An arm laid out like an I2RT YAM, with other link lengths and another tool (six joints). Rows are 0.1 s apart.
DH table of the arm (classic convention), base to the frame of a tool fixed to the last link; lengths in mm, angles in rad. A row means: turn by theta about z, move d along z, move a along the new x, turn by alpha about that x. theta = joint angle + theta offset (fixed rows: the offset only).
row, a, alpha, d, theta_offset
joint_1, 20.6, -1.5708, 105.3, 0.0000
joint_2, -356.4, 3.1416, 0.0, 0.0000
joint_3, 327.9, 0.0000, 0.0, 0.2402
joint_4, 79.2, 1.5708, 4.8, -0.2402
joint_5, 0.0, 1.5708, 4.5, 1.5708
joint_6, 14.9, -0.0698, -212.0, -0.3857
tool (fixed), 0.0, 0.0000, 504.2, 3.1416
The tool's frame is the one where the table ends.
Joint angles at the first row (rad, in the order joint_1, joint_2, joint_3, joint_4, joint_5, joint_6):
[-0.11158 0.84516 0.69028 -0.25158 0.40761 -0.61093]
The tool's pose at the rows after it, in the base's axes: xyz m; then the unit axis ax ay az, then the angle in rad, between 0 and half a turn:
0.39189 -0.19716 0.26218 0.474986 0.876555 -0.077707 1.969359
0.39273 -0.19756 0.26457 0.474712 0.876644 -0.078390 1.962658
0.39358 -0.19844 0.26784 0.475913 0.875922 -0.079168 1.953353
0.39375 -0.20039 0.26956 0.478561 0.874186 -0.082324 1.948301
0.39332 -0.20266 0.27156 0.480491 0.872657 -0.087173 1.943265
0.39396 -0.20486 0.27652 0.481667 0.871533 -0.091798 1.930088
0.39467 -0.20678 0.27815 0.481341 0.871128 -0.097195 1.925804
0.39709 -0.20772 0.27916 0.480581 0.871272 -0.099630 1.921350
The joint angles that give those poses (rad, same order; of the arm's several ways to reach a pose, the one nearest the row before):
[-0.10549 0.83944 0.69028 -0.24777 0.40798 -0.61475]
[-0.10548 0.83943 0.69028 -0.24053 0.40913 -0.61856]
[-0.10549 0.83943 0.69028 -0.23060 0.41218 -0.62124]
[-0.10550 0.84212 0.69028 -0.22296 0.41979 -0.62201]
[-0.10549 0.84363 0.69028 -0.21649 0.42896 -0.62543]
[-0.10546 0.84441 0.69030 -0.20162 0.43738 -0.63343]
[-0.10550 0.84898 0.69029 -0.19246 0.44459 -0.64070]
[-0.10548 0.85661 0.68991 -0.17949 0.44728 -0.64603]

